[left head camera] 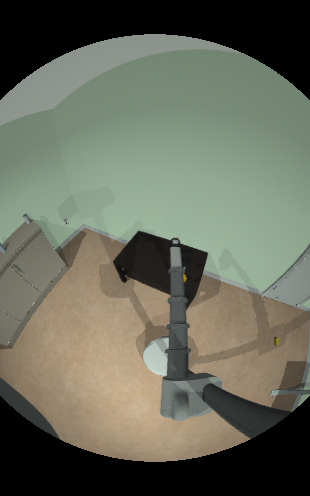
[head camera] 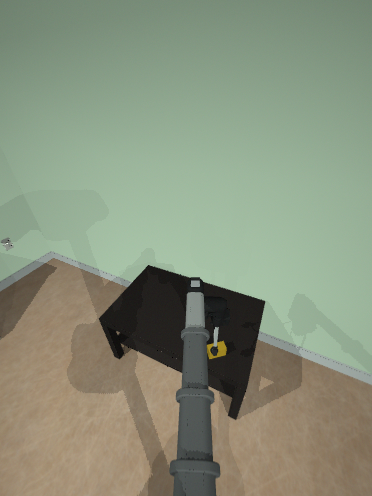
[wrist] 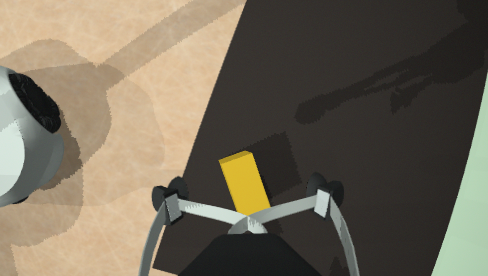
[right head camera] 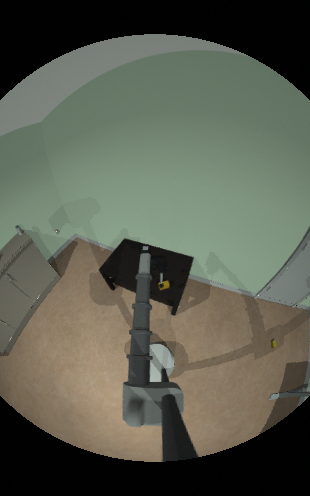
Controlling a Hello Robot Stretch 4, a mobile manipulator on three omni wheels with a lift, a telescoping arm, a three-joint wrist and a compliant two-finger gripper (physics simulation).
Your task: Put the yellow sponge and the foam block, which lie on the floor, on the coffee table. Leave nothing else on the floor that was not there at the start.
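Frame: origin at the robot's base, x back, y right, z up, level; centimetres.
Seen in the pictures: gripper, between the fingertips: (head camera: 213, 337) (wrist: 247, 190); robot's base, origin of its link: (left head camera: 164, 354) (right head camera: 152, 361).
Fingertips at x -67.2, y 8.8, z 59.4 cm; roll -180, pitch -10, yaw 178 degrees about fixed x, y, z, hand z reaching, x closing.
Observation:
Offsets run from my fingertips to a thing's top centre. "*": to the spot under its first point. Level surfaces: height alone.
A yellow block {dx -1.8, dy +2.3, dz -11.1 cm} (head camera: 221, 350) (left head camera: 185, 278) (right head camera: 165, 285) (wrist: 245, 182) rests on the dark coffee table {dz -17.1 cm} (head camera: 165, 310) (left head camera: 145, 255) (right head camera: 120, 260) (wrist: 350, 40), near its long edge on the room side. My gripper (wrist: 247, 190) is open above the table. In the wrist view its two fingers stand wide on either side of the block, apart from it, and the block's near end is hidden behind the gripper. A second, small yellow object {dx +79.7, dy +142.0, dz -57.6 cm} (left head camera: 276, 341) (right head camera: 273, 343) lies on the floor far to the right. I cannot tell which one is the sponge and which the foam block.
A grey-beige cabinet (left head camera: 35, 285) (right head camera: 27, 295) stands at the left. A green wall (head camera: 200, 175) rises behind the table. A pale panel {* dx +15.3, dy +154.2, dz -8.0 cm} (left head camera: 295, 280) (right head camera: 295, 277) stands at the right wall, and a light bar (left head camera: 290, 392) (right head camera: 290, 395) juts in at the lower right.

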